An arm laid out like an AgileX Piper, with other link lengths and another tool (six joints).
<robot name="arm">
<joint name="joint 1" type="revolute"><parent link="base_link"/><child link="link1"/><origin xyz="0.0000 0.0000 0.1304"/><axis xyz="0 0 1"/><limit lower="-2.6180" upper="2.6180"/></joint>
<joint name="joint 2" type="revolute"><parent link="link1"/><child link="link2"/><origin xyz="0.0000 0.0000 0.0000"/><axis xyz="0 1 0"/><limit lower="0.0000" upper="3.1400"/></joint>
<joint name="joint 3" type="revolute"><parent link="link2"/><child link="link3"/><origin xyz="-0.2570 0.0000 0.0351"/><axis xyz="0 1 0"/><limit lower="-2.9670" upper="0.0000"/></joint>
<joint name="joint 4" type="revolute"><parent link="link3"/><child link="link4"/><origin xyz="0.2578 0.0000 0.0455"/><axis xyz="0.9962 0 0.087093"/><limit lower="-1.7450" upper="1.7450"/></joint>
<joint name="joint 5" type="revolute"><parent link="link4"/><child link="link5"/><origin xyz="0.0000 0.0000 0.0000"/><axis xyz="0 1 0"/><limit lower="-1.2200" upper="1.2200"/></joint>
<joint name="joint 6" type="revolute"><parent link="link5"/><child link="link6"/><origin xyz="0.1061 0.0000 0.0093"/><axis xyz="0.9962 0 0.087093"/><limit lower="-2.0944" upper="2.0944"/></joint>
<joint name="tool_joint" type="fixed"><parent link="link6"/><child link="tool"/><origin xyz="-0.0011 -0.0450 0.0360" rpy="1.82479 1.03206 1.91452"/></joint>
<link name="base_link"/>
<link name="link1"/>
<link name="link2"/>
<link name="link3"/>
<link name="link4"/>
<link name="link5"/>
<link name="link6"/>
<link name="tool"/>
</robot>
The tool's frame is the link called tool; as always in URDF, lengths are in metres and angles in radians.
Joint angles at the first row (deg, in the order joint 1, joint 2, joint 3, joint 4, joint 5, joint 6):
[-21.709, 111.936, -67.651, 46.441, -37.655, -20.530]
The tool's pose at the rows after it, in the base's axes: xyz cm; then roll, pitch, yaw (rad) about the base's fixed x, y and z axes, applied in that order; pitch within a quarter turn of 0, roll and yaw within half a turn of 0:
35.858 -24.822 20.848 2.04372 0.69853 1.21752
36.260 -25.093 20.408 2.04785 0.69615 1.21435
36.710 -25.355 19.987 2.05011 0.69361 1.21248
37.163 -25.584 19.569 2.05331 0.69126 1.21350
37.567 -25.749 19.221 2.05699 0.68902 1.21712
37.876 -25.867 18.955 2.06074 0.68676 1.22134
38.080 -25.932 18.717 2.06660 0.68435 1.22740
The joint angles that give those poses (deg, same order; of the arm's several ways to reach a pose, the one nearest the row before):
[-21.797, 113.405, -68.956, 47.087, -37.851, -21.122]
[-21.890, 114.863, -70.295, 47.493, -37.881, -21.314]
[-21.969, 116.339, -71.729, 47.727, -37.835, -21.382]
[-22.023, 117.748, -73.104, 47.868, -37.701, -21.428]
[-22.039, 118.900, -74.263, 47.943, -37.476, -21.475]
[-22.049, 119.748, -75.133, 48.006, -37.222, -21.527]
[-22.051, 120.322, -75.648, 48.055, -36.946, -21.573]

